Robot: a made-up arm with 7 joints.
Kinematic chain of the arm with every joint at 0, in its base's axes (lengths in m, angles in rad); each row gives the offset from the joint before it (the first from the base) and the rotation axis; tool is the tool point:
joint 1: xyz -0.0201 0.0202 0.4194 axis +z
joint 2: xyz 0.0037 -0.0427 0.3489 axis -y
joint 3: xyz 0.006 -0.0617 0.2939 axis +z
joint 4: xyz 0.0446 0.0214 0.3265 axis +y
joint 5: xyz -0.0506 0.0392 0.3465 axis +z
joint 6: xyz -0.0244 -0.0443 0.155 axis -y
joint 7: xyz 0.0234 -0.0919 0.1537 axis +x
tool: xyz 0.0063 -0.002 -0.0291
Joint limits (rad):
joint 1: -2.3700..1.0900
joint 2: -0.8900..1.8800
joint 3: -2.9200..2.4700
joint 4: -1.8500..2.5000
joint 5: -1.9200..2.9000
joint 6: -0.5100..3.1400
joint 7: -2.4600..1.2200
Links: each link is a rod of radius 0.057 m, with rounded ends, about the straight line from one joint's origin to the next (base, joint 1, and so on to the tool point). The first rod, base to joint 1, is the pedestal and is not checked.
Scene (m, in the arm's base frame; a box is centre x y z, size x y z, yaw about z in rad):
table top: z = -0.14
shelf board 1: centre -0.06 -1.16 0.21 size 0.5 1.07 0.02 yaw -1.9
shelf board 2: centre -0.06 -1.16 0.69 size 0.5 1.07 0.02 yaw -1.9
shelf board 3: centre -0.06 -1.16 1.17 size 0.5 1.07 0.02 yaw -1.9
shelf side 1: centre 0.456 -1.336 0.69 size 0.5 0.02 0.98 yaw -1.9
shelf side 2: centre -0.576 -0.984 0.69 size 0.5 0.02 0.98 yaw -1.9
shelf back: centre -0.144 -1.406 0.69 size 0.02 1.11 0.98 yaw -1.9
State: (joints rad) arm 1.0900 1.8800 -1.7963 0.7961 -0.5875 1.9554 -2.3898
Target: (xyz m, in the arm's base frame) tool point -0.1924 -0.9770 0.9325
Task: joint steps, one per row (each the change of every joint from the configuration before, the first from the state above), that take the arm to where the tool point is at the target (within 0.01 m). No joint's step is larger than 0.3 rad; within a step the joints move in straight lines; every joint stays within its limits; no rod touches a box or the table.
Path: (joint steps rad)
1: -0.0740 -0.0393 -0.0481 0.2534 0.1370 0.1606 0.0013
2: -0.0739 -0.0393 -0.0481 0.2535 0.1371 0.1606 0.0013
3: -0.0740 -0.0393 -0.0482 0.2534 0.1370 0.1605 0.0013
4: -0.0739 -0.0394 -0.0481 0.2535 0.1371 0.1606 0.0013
5: -0.0740 -0.0393 -0.0481 0.2534 0.1370 0.1606 0.0012
6: 0.0196 -0.2954 0.1930 -0.0412 -0.0369 0.1908 -0.0383
7: 0.0195 -0.2955 0.1930 -0.0413 -0.0370 0.1909 -0.0383
8: 0.0784 0.0787 -0.0091 -0.2516 -0.1298 -0.1368 0.0000
9: 0.0785 0.0788 -0.0092 -0.2516 -0.1299 -0.1368 0.0000
10: 0.0784 0.0788 -0.0091 -0.2516 -0.1298 -0.1368 0.0000

